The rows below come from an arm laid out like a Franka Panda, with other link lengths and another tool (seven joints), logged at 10 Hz.
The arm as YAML. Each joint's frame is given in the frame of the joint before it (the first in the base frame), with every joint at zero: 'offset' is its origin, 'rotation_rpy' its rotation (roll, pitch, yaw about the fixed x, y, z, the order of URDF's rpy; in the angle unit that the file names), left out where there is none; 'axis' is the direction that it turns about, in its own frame. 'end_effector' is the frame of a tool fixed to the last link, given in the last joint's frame.
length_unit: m
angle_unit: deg
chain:
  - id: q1
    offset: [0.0, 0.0, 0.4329]
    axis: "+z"
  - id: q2
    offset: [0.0, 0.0, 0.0]
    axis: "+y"
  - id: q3
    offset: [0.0, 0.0, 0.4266]
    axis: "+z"
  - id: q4
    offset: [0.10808, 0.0, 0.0]
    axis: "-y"
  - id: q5
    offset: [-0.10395, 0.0, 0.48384]
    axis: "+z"
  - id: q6
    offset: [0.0, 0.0, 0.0]
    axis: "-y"
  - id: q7
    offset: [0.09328, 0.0, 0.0]
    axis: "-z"
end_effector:
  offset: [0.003, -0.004, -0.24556]
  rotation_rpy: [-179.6, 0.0, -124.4]
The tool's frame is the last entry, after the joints.
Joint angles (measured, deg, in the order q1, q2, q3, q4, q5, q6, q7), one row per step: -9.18, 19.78, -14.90, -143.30, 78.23, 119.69, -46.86; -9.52, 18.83, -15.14, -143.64, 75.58, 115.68, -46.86; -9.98, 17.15, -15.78, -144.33, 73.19, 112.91, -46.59; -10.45, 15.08, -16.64, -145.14, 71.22, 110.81, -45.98; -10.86, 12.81, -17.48, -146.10, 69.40, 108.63, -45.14; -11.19, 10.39, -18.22, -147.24, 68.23, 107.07, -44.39
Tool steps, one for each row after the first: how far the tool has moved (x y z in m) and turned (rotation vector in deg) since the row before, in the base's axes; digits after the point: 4 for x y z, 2 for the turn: -0.0076, 0.0122, 0.0142, 3.06, -0.65, 3.03; -0.0088, 0.0026, 0.0167, 1.89, -0.60, 1.77; -0.0081, -0.0019, 0.0180, 1.36, -0.54, 0.80; -0.0091, -0.0001, 0.0191, 1.55, -0.41, 0.67; -0.0083, 0.0002, 0.0182, 1.22, -0.56, 0.12
